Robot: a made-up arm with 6 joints.
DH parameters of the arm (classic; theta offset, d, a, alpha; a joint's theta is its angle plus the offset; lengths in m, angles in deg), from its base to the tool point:
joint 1: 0 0.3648 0.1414 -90
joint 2: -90 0 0.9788 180
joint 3: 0 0 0.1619 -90
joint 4: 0 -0.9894 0 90
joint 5: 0 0 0 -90
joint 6: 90 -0.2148 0 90
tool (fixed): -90 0 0 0
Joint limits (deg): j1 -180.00..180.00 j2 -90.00..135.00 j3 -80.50..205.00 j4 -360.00..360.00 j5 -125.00..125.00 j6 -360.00..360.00
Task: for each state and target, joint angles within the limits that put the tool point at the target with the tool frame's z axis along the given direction. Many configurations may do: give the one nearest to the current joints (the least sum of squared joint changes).
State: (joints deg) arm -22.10 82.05 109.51 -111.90 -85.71 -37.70
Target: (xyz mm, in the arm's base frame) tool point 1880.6 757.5 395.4 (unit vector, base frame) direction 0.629 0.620 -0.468
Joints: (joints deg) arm 16.57 105.49 107.90 -115.49 -101.83 -39.09
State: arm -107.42 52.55 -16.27 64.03 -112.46 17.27
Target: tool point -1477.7 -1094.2 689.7 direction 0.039 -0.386 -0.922
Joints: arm -137.17 48.26 24.21 70.71 -85.58 53.78
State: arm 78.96 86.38 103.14 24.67 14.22 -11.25
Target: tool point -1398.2 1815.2 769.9 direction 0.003 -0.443 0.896
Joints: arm 126.90 83.94 87.92 26.05 17.29 -9.59
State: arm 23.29 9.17 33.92 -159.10 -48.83 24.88
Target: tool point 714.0 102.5 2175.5 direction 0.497 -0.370 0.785
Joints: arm -2.54 -2.34 32.92 -141.31 -93.40 29.13
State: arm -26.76 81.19 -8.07 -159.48 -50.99 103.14
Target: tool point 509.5 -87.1 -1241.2 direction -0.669 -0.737 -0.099
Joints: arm -10.61 121.75 -6.41 -176.92 -45.44 55.83
